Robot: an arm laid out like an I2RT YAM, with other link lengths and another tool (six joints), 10 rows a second.
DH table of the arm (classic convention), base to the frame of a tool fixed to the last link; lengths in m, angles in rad. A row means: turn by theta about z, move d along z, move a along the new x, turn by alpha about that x. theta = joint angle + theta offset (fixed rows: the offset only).
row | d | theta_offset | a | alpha
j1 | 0.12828 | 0 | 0.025 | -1.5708
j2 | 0 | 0 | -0.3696 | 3.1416
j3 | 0 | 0.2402 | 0.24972 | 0
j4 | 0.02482 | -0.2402 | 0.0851 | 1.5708
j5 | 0.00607 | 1.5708 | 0 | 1.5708
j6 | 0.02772 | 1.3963 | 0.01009 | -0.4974
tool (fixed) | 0.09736 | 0 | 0 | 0
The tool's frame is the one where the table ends.
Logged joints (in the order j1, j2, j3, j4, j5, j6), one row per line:
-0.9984, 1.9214, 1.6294, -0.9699, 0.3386, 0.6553
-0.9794, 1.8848, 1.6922, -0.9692, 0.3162, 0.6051
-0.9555, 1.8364, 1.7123, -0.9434, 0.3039, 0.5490
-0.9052, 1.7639, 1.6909, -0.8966, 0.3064, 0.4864
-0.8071, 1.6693, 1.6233, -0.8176, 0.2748, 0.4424
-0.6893, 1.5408, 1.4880, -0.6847, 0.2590, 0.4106
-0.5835, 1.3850, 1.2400, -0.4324, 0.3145, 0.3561
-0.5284, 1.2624, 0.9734, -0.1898, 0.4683, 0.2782
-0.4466, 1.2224, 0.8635, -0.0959, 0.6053, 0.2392
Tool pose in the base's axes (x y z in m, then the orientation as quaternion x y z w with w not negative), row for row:
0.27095, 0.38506, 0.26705, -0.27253, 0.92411, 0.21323, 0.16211
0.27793, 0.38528, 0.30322, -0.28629, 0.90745, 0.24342, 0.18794
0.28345, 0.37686, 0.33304, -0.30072, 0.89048, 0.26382, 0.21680
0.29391, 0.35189, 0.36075, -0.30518, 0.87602, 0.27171, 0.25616
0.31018, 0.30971, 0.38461, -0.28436, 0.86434, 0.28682, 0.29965
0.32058, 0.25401, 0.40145, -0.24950, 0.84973, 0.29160, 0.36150
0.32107, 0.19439, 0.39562, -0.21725, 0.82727, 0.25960, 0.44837
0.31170, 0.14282, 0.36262, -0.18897, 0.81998, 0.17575, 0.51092
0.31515, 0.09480, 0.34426, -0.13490, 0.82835, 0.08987, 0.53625
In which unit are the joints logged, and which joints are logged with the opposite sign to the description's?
The joints are logged in radians. Opposite sign: j1.
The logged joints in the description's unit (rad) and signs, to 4 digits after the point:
0.9984, 1.9214, 1.6294, -0.9699, 0.3386, 0.6553
0.9794, 1.8848, 1.6922, -0.9692, 0.3162, 0.6051
0.9555, 1.8364, 1.7123, -0.9434, 0.3039, 0.5490
0.9052, 1.7639, 1.6909, -0.8966, 0.3064, 0.4864
0.8071, 1.6693, 1.6233, -0.8176, 0.2748, 0.4424
0.6893, 1.5408, 1.4880, -0.6847, 0.2590, 0.4106
0.5835, 1.3850, 1.2400, -0.4324, 0.3145, 0.3561
0.5284, 1.2624, 0.9734, -0.1898, 0.4683, 0.2782
0.4466, 1.2224, 0.8635, -0.0959, 0.6053, 0.2392

